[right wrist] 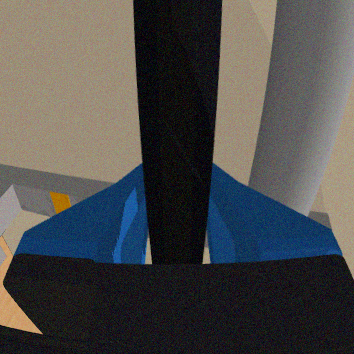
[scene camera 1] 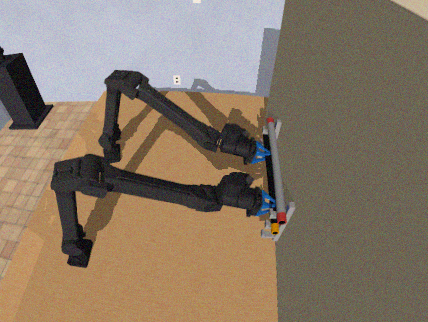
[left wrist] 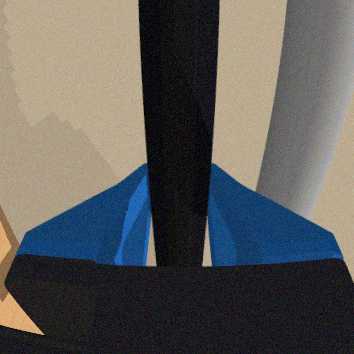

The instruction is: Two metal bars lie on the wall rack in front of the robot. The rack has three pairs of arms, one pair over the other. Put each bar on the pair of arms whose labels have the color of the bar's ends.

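A black bar with orange ends runs along the wall rack; its near orange end shows at the bottom in scene camera 1. My left gripper is shut on it towards its upper part in the picture, my right gripper towards its lower end. A thicker grey bar with red ends lies beside it, nearer the wall in scene camera 1. An orange label shows on a rack arm in the right wrist view. Whether the black bar touches any rack arm is hidden.
Grey rack parts stand out near the bars' ends, close to both bars. The wooden table lies under the arms and meets the wall at the right. A black stand is at the far left.
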